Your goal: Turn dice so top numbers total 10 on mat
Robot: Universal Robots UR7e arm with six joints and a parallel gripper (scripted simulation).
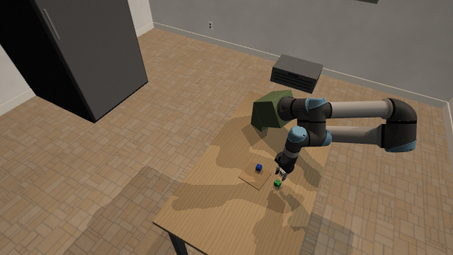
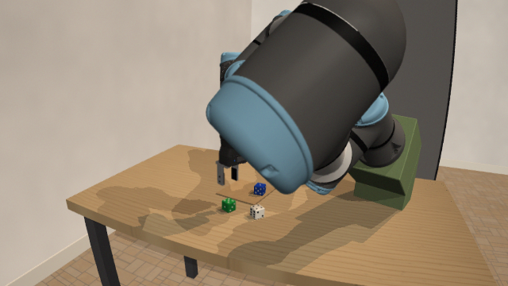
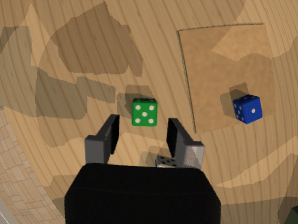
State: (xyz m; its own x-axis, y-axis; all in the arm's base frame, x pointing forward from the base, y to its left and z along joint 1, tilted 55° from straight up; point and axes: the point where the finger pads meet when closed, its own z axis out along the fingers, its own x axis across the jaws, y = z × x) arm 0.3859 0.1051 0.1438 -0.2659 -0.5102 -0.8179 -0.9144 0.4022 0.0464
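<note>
Now: the green die 9 cm below my hand. From my hand the other things lie so: tan mat: 2 cm ahead, 14 cm to the right, 10 cm below; blue die: 3 cm behind, 14 cm to the right, 9 cm below; white die: 9 cm behind, 1 cm to the right, 9 cm below.
</note>
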